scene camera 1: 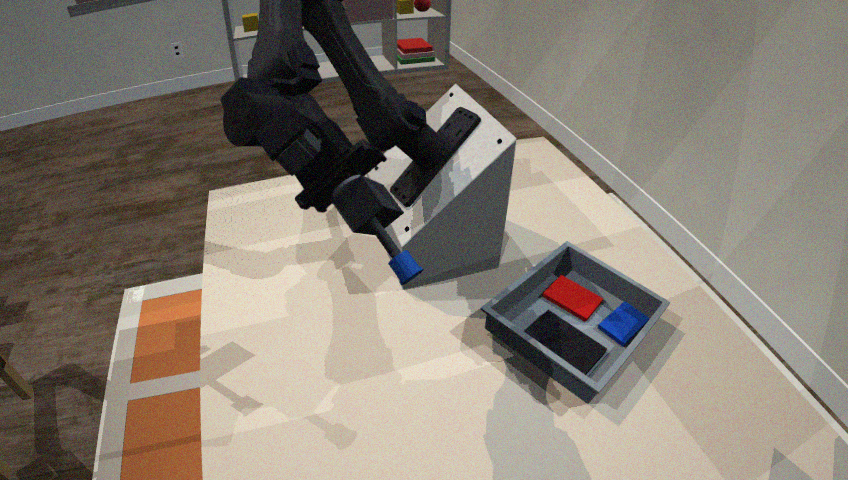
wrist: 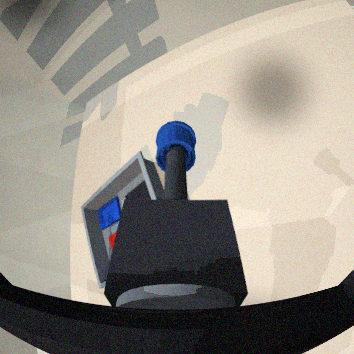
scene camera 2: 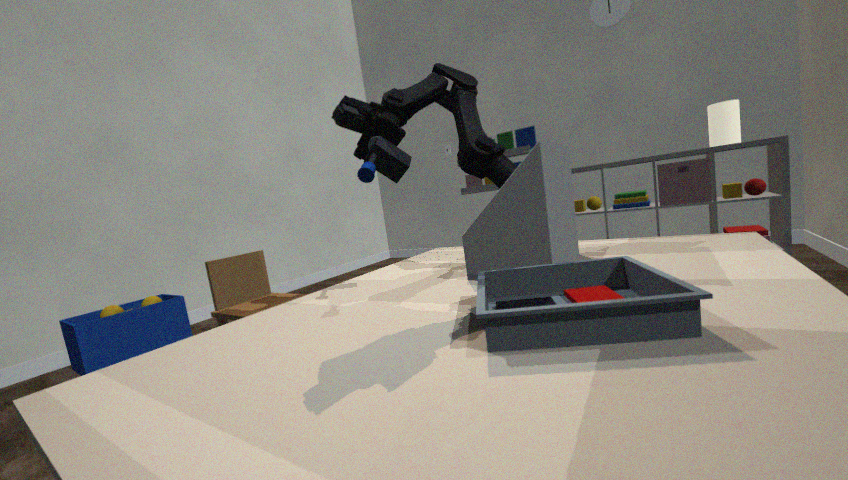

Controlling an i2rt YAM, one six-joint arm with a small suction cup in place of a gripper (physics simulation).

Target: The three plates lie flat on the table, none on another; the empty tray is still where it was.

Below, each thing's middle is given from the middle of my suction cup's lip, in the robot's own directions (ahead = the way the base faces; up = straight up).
Right now my suction cup is 25 cm to the right of the black plate (scene camera 1: 582, 352), 24 cm above it and 3 cm short of it. Round my suction cup: blue plate (scene camera 1: 625, 322): 38 cm to the left, 24 cm below, 5 cm ahead; red plate (scene camera 1: 570, 296): 34 cm to the left, 24 cm below, 4 cm behind; grey tray (wrist: 136, 169): 30 cm to the left, 22 cm below, 1 cm ahead.
